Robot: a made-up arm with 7 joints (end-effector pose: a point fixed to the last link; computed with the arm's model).
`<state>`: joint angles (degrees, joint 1 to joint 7).
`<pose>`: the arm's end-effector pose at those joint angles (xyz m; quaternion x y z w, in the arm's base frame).
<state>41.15 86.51 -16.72 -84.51 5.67 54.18 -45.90</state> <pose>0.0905 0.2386 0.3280 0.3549 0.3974 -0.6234 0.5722</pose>
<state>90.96 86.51 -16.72 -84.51 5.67 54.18 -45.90</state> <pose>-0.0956 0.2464 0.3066 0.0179 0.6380 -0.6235 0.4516</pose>
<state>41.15 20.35 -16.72 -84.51 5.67 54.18 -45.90</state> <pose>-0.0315 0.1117 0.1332 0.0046 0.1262 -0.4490 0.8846</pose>
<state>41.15 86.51 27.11 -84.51 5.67 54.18 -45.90</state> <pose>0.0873 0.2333 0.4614 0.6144 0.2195 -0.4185 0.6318</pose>
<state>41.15 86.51 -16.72 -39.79 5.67 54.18 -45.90</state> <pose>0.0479 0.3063 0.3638 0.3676 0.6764 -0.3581 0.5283</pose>
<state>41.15 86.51 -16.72 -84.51 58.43 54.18 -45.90</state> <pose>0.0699 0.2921 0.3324 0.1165 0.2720 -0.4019 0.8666</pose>
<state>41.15 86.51 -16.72 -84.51 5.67 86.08 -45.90</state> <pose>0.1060 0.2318 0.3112 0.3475 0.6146 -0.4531 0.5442</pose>
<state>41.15 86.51 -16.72 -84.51 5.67 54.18 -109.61</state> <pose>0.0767 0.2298 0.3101 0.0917 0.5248 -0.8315 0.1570</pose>
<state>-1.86 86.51 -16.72 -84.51 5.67 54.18 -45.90</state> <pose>0.1879 0.1938 0.4511 0.5948 0.1281 -0.5295 0.5911</pose>
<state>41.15 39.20 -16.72 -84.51 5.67 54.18 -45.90</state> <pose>-0.0127 0.1733 0.1786 0.1099 0.2120 -0.5171 0.8219</pose>
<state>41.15 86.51 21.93 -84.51 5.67 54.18 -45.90</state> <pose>0.0929 0.2353 0.4464 0.5877 0.2428 -0.4465 0.6295</pose>
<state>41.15 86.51 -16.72 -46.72 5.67 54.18 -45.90</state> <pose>0.0560 0.2988 0.3552 0.3693 0.6390 -0.4039 0.5406</pose>
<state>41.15 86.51 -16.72 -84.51 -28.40 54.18 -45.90</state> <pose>0.0802 0.2064 0.3108 0.4721 0.4354 -0.6993 0.3138</pose>
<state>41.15 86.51 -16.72 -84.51 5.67 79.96 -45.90</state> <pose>0.1031 0.2322 0.3148 0.3511 0.5761 -0.4890 0.5530</pose>
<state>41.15 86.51 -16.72 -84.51 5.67 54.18 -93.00</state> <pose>0.0824 0.2314 0.3132 0.1666 0.5061 -0.8001 0.2755</pose>
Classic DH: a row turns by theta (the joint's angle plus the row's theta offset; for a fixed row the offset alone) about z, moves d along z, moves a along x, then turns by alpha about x. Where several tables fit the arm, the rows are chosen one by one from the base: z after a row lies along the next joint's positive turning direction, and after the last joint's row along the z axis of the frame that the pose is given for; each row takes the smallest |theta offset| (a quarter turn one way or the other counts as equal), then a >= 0, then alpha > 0; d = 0 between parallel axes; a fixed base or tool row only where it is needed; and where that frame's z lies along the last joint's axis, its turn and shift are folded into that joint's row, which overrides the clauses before.
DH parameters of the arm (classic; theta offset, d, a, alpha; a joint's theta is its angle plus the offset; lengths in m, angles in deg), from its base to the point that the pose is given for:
base (fixed): 0 0.4424 -0.027 -70
joint 1: 90 -0.0502 0.0151 90
joint 2: 70 0.043 -0.008 -90
joint 3: -90 -0.225 0.032 -90
joint 4: 0 0.043 -0.025 90
joint 5: 0 -0.148 0.003 -90
joint 6: 0 0.04 -0.026 90
joint 7: -87.51 0 -0.023 0
tool (fixed): 87.51 0.042 0 0

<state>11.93 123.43 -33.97 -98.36 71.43 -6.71 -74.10</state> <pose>0.1646 0.2319 0.4881 0.3970 -0.1522 -0.7612 0.4896</pose>
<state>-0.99 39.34 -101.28 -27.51 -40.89 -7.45 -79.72</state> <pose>0.0856 0.0799 0.0999 0.1040 -0.0318 0.9355 0.3361</pose>
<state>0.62 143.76 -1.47 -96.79 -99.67 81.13 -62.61</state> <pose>0.1809 0.0883 0.5504 -0.7264 -0.4295 -0.1837 0.5041</pose>
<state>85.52 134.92 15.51 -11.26 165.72 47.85 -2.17</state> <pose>0.0815 0.2587 0.4998 0.2552 -0.3483 0.4365 0.7893</pose>
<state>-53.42 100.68 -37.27 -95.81 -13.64 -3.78 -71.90</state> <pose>0.1560 0.1222 0.6194 -0.7642 0.0544 0.6172 0.1794</pose>
